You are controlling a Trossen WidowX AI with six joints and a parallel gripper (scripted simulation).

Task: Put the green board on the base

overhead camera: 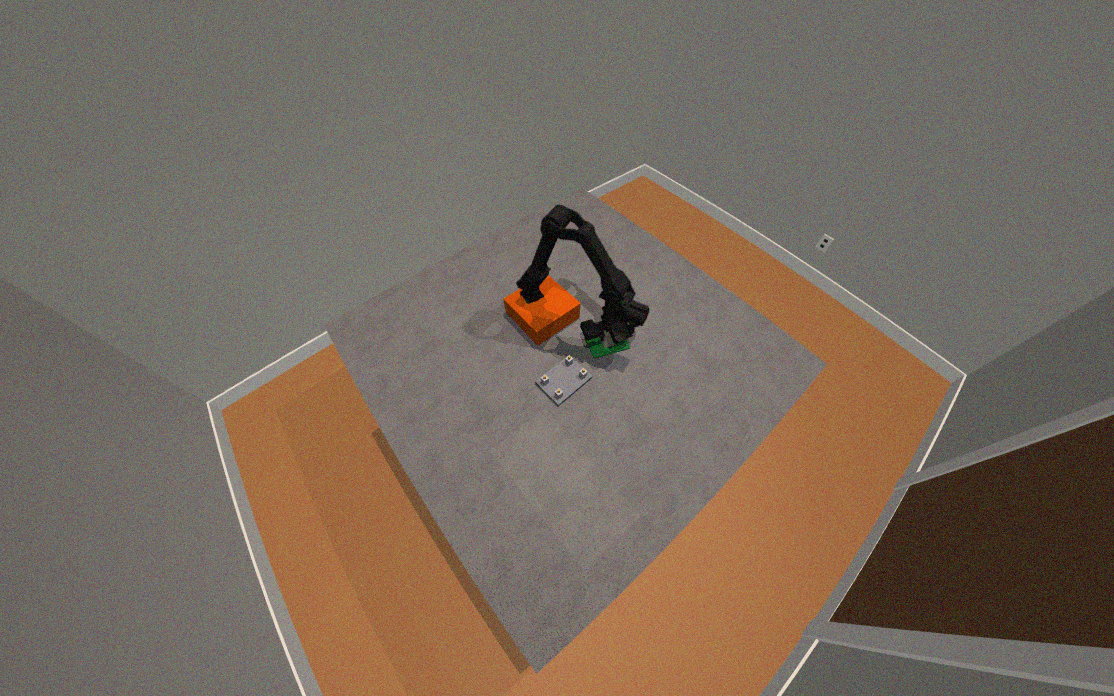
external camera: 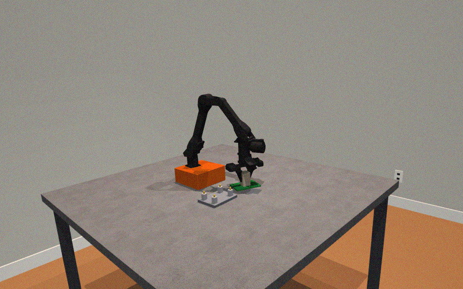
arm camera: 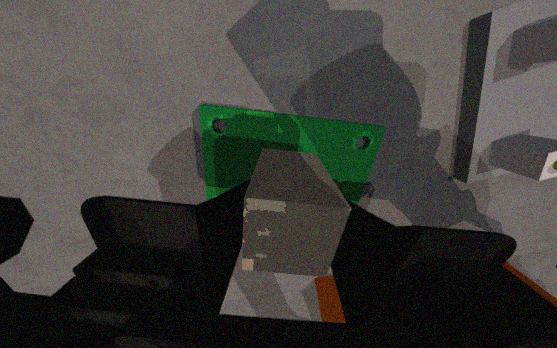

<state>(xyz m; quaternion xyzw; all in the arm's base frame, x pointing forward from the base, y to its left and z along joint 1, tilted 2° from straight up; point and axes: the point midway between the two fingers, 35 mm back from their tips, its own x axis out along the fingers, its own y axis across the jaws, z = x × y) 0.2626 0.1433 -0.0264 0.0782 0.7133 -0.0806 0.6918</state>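
My gripper tip is 20 cm to the left of the grey base, 5 cm short of it and 2 cm above it. From my gripper tip the other things lie so: green board right at my gripper tip.
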